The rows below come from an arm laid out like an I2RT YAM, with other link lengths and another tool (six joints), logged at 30 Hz.
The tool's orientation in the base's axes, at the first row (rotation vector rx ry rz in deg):
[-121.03 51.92 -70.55]
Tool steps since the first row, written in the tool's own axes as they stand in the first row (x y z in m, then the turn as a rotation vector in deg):
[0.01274 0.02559 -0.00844 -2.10 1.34 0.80]
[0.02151 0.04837 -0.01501 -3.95 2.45 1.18]
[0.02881 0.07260 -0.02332 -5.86 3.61 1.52]
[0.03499 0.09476 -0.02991 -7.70 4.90 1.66]
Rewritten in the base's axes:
[-0.01016 -0.02692 -0.00779 -0.43 0.84 -2.44]
[-0.01930 -0.04881 -0.01652 -1.07 1.59 -4.40]
[-0.03092 -0.07069 -0.02630 -1.78 2.34 -6.40]
[-0.04084 -0.09021 -0.03596 -2.69 2.95 -8.38]

